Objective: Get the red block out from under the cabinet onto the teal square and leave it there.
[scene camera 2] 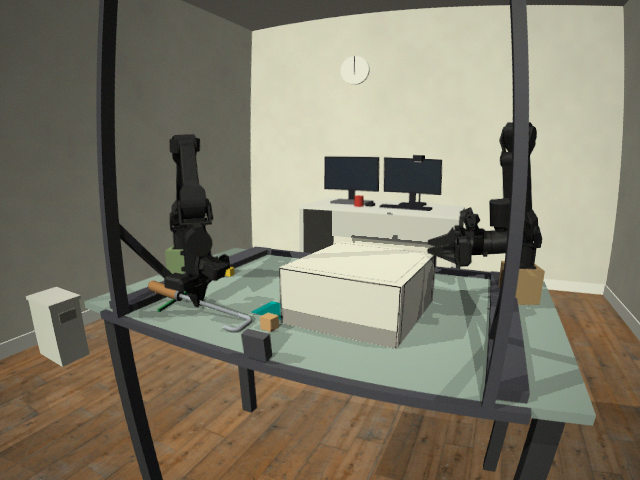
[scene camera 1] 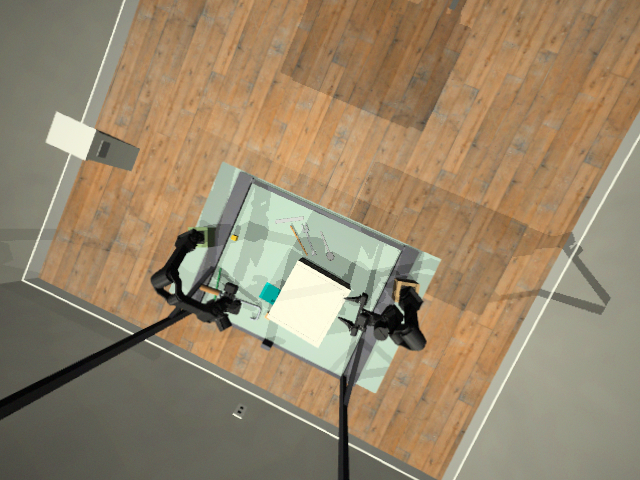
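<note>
The white cabinet stands on the table. The red block does not show in either view; the space under the cabinet is hidden. The teal square lies flat beside the cabinet's left side, partly hidden by it in scene camera 2. My left gripper is shut on a grey hooked rod with an orange handle. The rod's hook is left of the teal square, apart from it. My right gripper is open and empty at the cabinet's right side.
A tan cube lies in front of the teal square. A green stick lies near the left gripper, a yellow cube farther back. Several thin tools, including a wooden stick, lie behind the cabinet. A dark box sits on the front rail.
</note>
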